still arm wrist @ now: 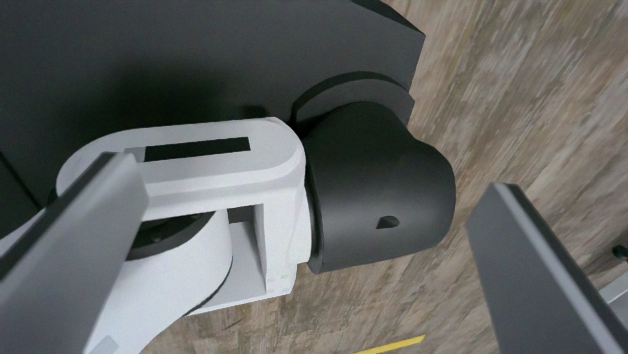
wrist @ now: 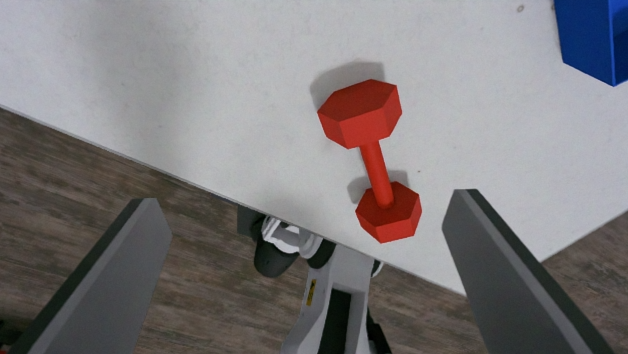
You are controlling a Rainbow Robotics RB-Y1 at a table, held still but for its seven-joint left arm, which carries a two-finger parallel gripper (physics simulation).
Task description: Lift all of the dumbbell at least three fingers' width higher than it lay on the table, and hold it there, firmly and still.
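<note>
A red dumbbell [wrist: 377, 172] with two hexagonal heads lies on the white table [wrist: 200, 90] in the wrist view, right of the middle. Its larger-looking head is toward the top of the view and the other head is lower, near the table's edge. My gripper [wrist: 306, 195] is open, with its two grey fingers wide apart at the left and right of the wrist view. It is above the table, and the fingers do not touch the dumbbell. The lower head appears close to the right finger. The dumbbell does not show in the still arm wrist view.
A blue box [wrist: 586, 42] stands at the top right of the wrist view. The robot's body and a grey-white arm part [wrist: 352, 272] are beyond the table edge at the bottom. The still arm wrist view shows white and black robot parts [still arm wrist: 380, 180] over a wooden floor.
</note>
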